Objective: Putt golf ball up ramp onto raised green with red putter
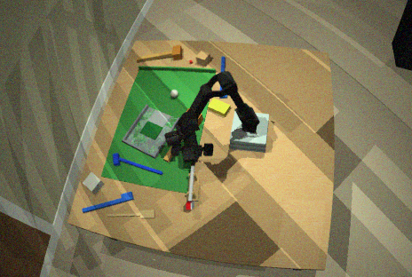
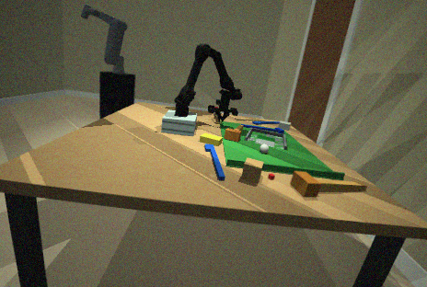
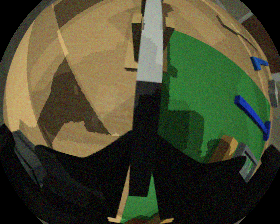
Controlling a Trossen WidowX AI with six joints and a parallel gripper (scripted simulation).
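Right now my gripper tip is 3 cm past the yellow block, 33 cm to the left of it and 2 cm above it. Also, from my gripper tip: red putter 3 cm behind, 11 cm to the left, 3 cm above; then white golf ball 23 cm ahead, 36 cm to the right, 1 cm below.
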